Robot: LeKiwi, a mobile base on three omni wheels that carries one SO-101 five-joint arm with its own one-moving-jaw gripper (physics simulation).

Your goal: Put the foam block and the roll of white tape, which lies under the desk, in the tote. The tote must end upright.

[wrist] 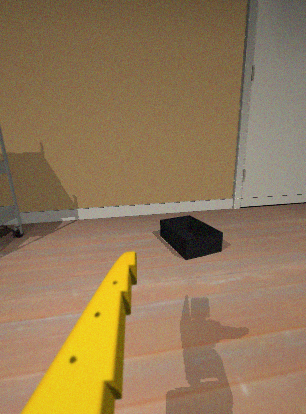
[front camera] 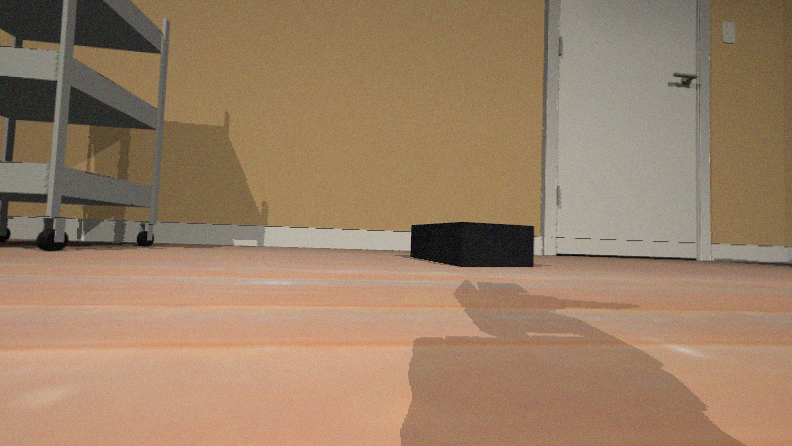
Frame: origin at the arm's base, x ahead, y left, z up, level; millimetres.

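Where they show: hand, its tool point: [wrist: 136, 263].
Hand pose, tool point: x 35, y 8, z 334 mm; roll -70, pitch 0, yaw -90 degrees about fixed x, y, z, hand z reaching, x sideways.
Note:
After its pixels a point has its place.
The tote, a low black box [front camera: 471, 244] {x 733, y -197, z -39 mm} [wrist: 191, 237] {x 957, y -259, z -87 mm}, sits flat on the floor ahead, right of centre in both views. Its inside is too dark to make out. My gripper [wrist: 129, 261] is fully open and empty: one yellow notched jaw shows at the lower left in the wrist view, and the other jaw is out of the picture. The jaw points forward, above the floor and short of the tote. The gripper does not show in the front view. The foam block, the white tape and the desk do not show in either view.
A grey shelf cart [front camera: 60, 110] {x 777, y 752, z 233 mm} [wrist: 10, 185] {x 1104, y 778, z 233 mm} on black casters stands at the left. A tan wall [front camera: 354, 110] {x 1435, y 160, z 542 mm} [wrist: 125, 100] {x 1440, y 103, z 752 mm} with a white baseboard runs behind the tote. A white door [front camera: 620, 138] {x 1534, y -1161, z 506 mm} [wrist: 280, 110] {x 1528, y -1096, z 688 mm} is at the right. The arm's shadow lies on the wooden floor [front camera: 193, 387] {x 174, y 69, z -90 mm} [wrist: 165, 280] {x 592, y -64, z -90 mm}.

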